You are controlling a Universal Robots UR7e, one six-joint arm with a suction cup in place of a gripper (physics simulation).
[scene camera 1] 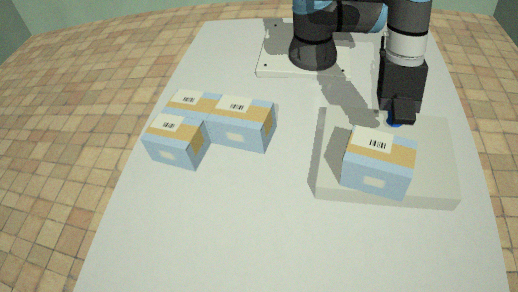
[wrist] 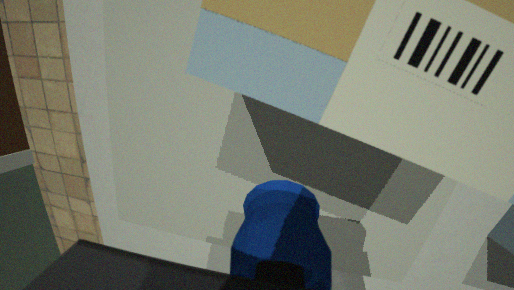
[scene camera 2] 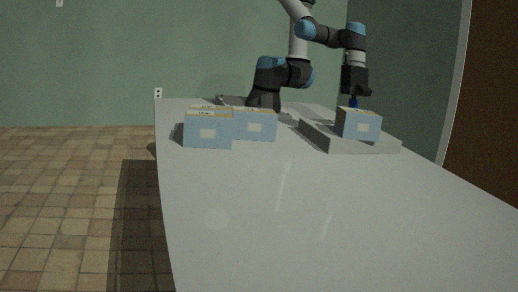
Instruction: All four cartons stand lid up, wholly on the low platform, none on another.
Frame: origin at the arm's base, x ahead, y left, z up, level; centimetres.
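Where they show: hand at its tool point: (wrist: 280, 211) (scene camera 2: 353, 108); arm's base at its link origin: (scene camera 1: 312, 55).
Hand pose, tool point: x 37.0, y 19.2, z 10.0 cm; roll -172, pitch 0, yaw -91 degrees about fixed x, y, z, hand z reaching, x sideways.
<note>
Each offset is from my tool point to the top centre of the thing. "spot": to the spot under its first point. Level surfaces: height alone.
One blue carton with tan tape and a barcode label on its lid {dz +0.8, dx +8.4, dy -3.5 cm} (scene camera 1: 380, 160) (scene camera 2: 362, 125) (wrist: 270, 60) stands lid up and turned on the low grey platform {dz -7.6, dx +0.8, dy +0.7 cm} (scene camera 1: 435, 160) (scene camera 2: 390, 146) (wrist: 150, 125). Its near right corner juts slightly over the platform's front edge. Three cartons stand lid up on the table, close together at the left: back left (scene camera 1: 182, 103), right (scene camera 1: 240, 125) (scene camera 2: 255, 125) and front {spot: dz -4.0, dx +6.1, dy -47.9 cm} (scene camera 1: 172, 145) (scene camera 2: 207, 132). My blue suction cup (scene camera 1: 394, 121) (scene camera 2: 353, 102) (wrist: 280, 215) is open, holding nothing. It hangs behind the platform's carton, apart from it.
The arm's base plate (scene camera 1: 280, 70) lies on the white table {dz -12.4 cm} (scene camera 1: 240, 225) (scene camera 2: 250, 200) behind the cartons and the platform. Part of another carton {spot: dz -11.4, dx -7.1, dy -27.3 cm} (wrist: 502, 232) shows at the right edge of the wrist view. Tiled floor (scene camera 1: 65, 150) lies beyond the table's sides.
</note>
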